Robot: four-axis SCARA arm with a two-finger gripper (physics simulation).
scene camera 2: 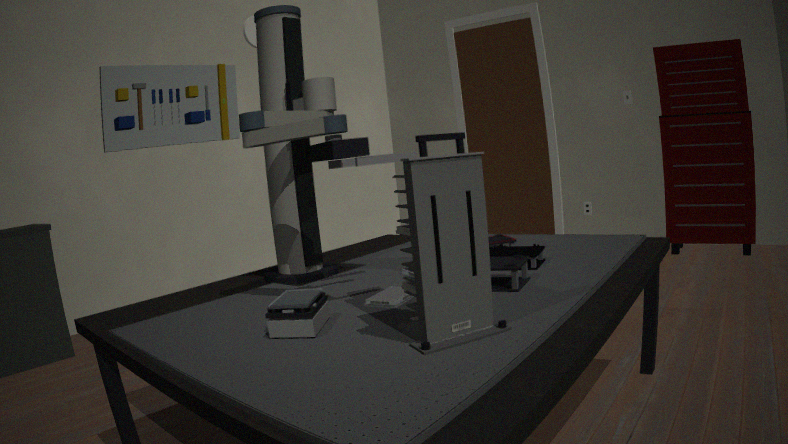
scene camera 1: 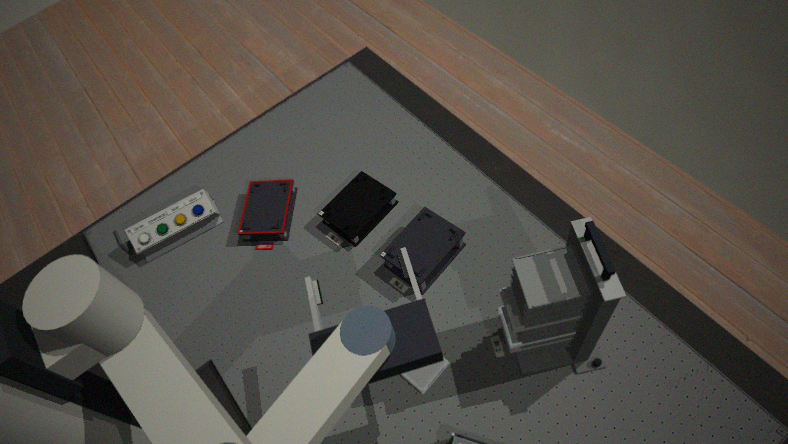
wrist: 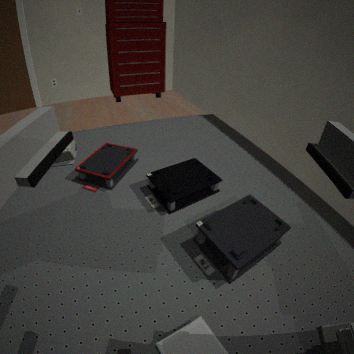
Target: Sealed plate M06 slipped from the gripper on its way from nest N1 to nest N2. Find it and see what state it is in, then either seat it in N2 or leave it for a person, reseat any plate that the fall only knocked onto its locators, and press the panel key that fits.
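Frame: origin at the arm's base, x ahead, y left, z up, level; millimetres.
Seen in the pictures: gripper, between the fingertips: (scene camera 2: 397, 157) (scene camera 1: 356, 265) (wrist: 193, 123); arm's base, origin of its link: (scene camera 2: 301, 275).
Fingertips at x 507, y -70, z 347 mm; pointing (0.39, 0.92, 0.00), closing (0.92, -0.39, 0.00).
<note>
Offsets run from my fingertips to a thing's top centre. "spot": to the spot under its first point.
A pale plate {dy -84, dx +9, dz -320 mm} (scene camera 1: 424, 379) (scene camera 2: 387, 296) (wrist: 194, 340) lies on the table, partly under the arm in scene view 1; no label is readable, so I cannot tell if it is M06. My gripper (scene camera 1: 355, 264) (wrist: 193, 123) is open and empty, high above the table. The dark grey nest {dy +94, dx +189, dz -269 mm} (scene camera 1: 430, 242) (wrist: 242, 227) and the black nest {dy +302, dx +146, dz -281 mm} (scene camera 1: 358, 204) (wrist: 185, 177) stand side by side, with no plate visible on either; their tags are too blurred to read. The key panel {dy +594, dx -246, dz -250 mm} (scene camera 1: 170, 223) has white {dy +584, dx -324, dz -259 mm} (scene camera 1: 144, 238), green {dy +576, dx -274, dz -259 mm} (scene camera 1: 161, 228), yellow {dy +568, dx -225, dz -259 mm} (scene camera 1: 180, 218) and blue {dy +561, dx -176, dz -259 mm} (scene camera 1: 197, 209) keys.
A red-rimmed stand (scene camera 1: 267, 206) (wrist: 107, 160) is between the panel and the black nest. A tall shelf rack (scene camera 1: 598, 322) (scene camera 2: 457, 231) with a top handle stands near the table edge. A pale box with a dark-framed top {spot: dy -397, dx +15, dz -305 mm} (scene camera 2: 295, 325) stands near the arm's column.
</note>
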